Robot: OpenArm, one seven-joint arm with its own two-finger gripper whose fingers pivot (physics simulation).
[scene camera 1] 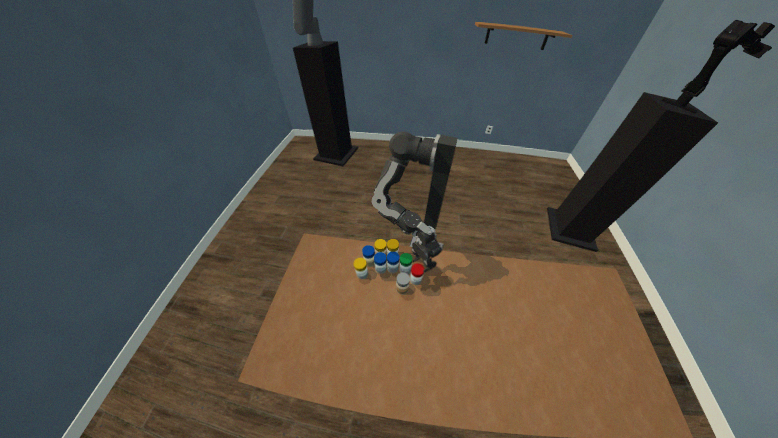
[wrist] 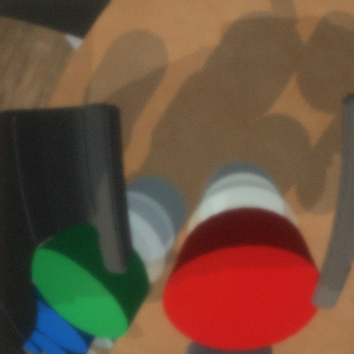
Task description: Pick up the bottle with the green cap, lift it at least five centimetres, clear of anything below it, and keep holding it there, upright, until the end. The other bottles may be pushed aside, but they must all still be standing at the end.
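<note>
The bottle with the green cap (scene camera 1: 405, 262) (wrist: 80, 295) stands upright among the others. In the wrist view it is at lower left, and the left finger overlaps the side of its cap. The red-capped bottle (scene camera 1: 417, 273) (wrist: 240, 297) stands beside it, within the span between the fingers. My gripper (scene camera 1: 429, 263) (wrist: 222, 196) is partly open and low at the right side of the group. The right fingertip is close to the edge of the red cap; a gap shows between the left finger and the red cap. Whether either finger touches a cap is not clear.
A grey-capped bottle (scene camera 1: 402, 282) stands in front of the green one. Blue-capped bottles (scene camera 1: 393, 262) (wrist: 57, 325) are to its left. Yellow-capped bottles (scene camera 1: 392, 246) stand behind and at the far left (scene camera 1: 360, 267). All stand on the brown mat (scene camera 1: 462, 348).
</note>
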